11 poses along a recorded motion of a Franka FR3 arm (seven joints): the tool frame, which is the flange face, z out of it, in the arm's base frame.
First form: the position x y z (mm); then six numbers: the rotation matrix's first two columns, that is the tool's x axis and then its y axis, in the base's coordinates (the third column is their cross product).
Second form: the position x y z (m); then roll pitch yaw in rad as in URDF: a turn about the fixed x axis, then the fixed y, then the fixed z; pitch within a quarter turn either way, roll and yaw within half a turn. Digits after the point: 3 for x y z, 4 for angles.
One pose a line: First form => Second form
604 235 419 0.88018 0.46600 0.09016 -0.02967 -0.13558 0.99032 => 0.604 0.235 0.419 1.6769 -0.0903 0.4869
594 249 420 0.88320 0.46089 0.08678 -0.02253 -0.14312 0.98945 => 0.594 0.249 0.420 1.6875 -0.0869 0.4810
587 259 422 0.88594 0.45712 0.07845 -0.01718 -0.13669 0.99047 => 0.587 0.259 0.422 1.6846 -0.0785 0.4763
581 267 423 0.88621 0.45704 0.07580 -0.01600 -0.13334 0.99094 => 0.581 0.267 0.423 1.6822 -0.0759 0.4761
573 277 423 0.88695 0.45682 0.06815 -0.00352 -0.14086 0.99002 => 0.573 0.277 0.423 1.6947 -0.0682 0.4756
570 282 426 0.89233 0.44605 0.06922 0.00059 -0.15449 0.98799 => 0.570 0.282 0.426 1.7097 -0.0693 0.4635
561 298 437 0.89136 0.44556 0.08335 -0.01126 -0.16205 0.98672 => 0.561 0.298 0.437 1.7112 -0.0834 0.4635
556 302 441 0.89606 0.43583 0.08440 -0.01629 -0.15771 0.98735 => 0.556 0.302 0.441 1.7059 -0.0845 0.4527
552 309 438 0.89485 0.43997 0.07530 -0.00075 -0.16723 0.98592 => 0.552 0.309 0.438 1.7211 -0.0754 0.4570
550 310 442 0.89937 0.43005 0.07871 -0.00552 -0.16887 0.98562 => 0.550 0.310 0.442 1.7213 -0.0788 0.4460
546 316 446 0.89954 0.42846 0.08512 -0.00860 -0.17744 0.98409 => 0.546 0.316 0.446 1.7279 -0.0852 0.4445
